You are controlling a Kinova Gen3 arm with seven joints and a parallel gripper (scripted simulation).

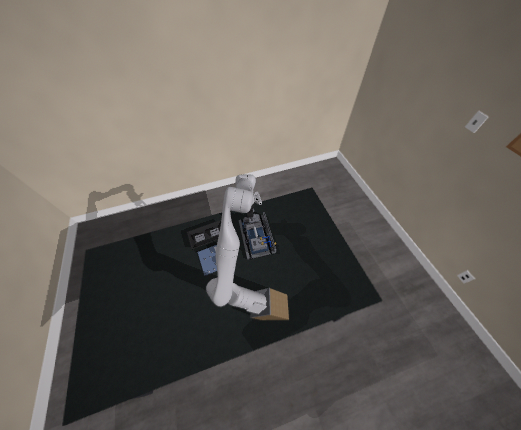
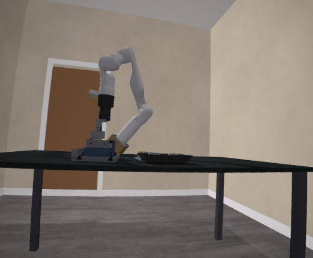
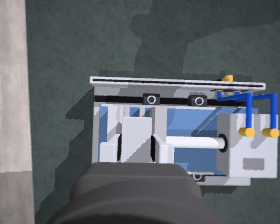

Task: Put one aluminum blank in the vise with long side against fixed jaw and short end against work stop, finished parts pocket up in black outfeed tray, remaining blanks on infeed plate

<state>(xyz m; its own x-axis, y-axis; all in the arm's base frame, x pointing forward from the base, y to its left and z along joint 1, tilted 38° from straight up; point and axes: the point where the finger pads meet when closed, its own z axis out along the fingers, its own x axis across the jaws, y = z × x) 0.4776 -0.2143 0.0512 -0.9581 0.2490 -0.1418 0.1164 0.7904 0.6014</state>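
The vise lies 70 mm behind my hand, 10 mm to the left of it and 110 mm below it. Round my hand: bluish plate: 120 mm behind, 310 mm to the left, 140 mm below; yellow brass blank: 170 mm behind, 260 mm to the left, 120 mm below.
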